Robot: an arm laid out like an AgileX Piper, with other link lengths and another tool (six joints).
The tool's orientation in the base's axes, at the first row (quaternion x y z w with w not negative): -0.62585 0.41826 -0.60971 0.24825
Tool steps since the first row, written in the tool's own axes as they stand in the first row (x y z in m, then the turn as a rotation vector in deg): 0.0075 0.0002 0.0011 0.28 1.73 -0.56; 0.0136 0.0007 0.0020 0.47 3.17 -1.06; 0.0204 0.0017 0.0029 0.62 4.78 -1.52; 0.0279 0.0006 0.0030 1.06 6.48 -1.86; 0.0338 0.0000 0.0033 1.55 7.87 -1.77; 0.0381 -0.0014 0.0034 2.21 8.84 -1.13; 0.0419 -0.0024 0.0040 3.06 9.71 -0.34; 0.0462 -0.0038 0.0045 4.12 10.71 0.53
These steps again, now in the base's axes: 0.0003 -0.0065 0.0039 -0.95 -1.03 -1.19; 0.0005 -0.0120 0.0067 -1.77 -1.85 -2.20; 0.0005 -0.0183 0.0096 -2.59 -2.73 -3.38; 0.0002 -0.0240 0.0146 -3.34 -3.92 -4.48; 0.0000 -0.0286 0.0183 -3.60 -5.07 -5.36; 0.0001 -0.0314 0.0219 -3.26 -6.26 -5.88; 0.0005 -0.0342 0.0247 -2.76 -7.58 -6.22; 0.0009 -0.0371 0.0282 -2.24 -9.15 -6.57
